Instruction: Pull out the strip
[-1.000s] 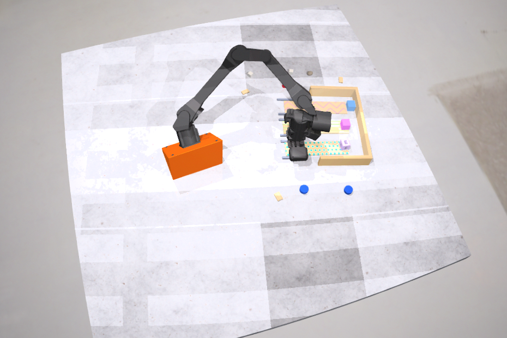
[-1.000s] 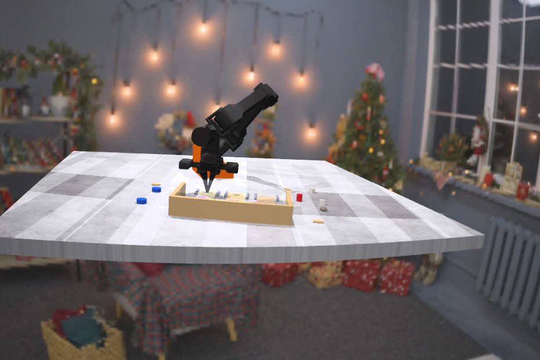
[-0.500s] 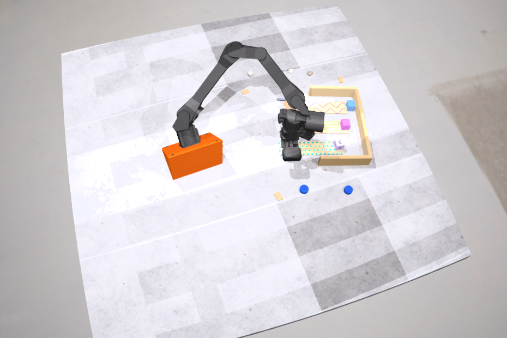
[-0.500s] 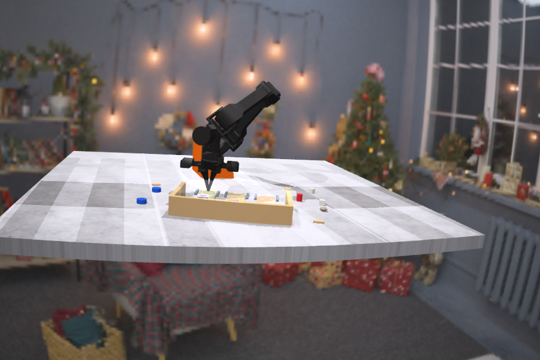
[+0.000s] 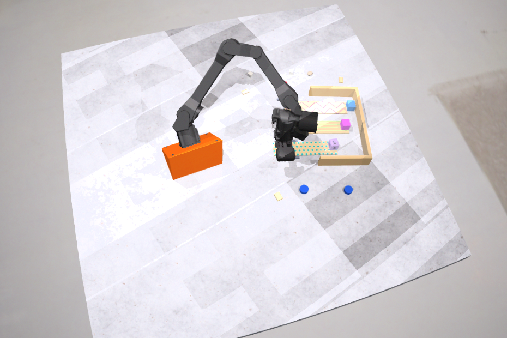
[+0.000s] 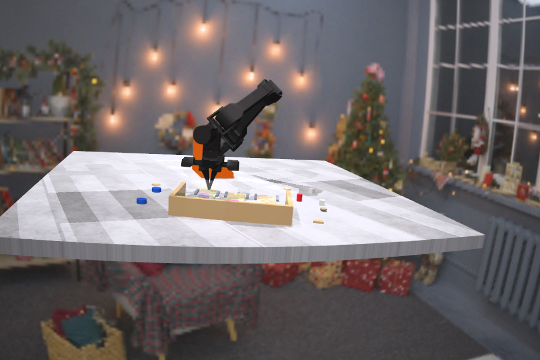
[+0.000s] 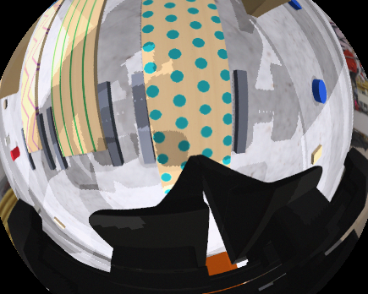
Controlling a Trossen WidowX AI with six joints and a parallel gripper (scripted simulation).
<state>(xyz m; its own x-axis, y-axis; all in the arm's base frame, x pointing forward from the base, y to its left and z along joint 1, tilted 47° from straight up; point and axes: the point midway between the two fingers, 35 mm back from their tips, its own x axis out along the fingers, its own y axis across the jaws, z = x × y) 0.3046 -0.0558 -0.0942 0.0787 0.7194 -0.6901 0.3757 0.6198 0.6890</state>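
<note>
Now: the labelled cube 18 cm ahead of my gripper tip, 7 cm to the right of it and 2 cm above it.
</note>
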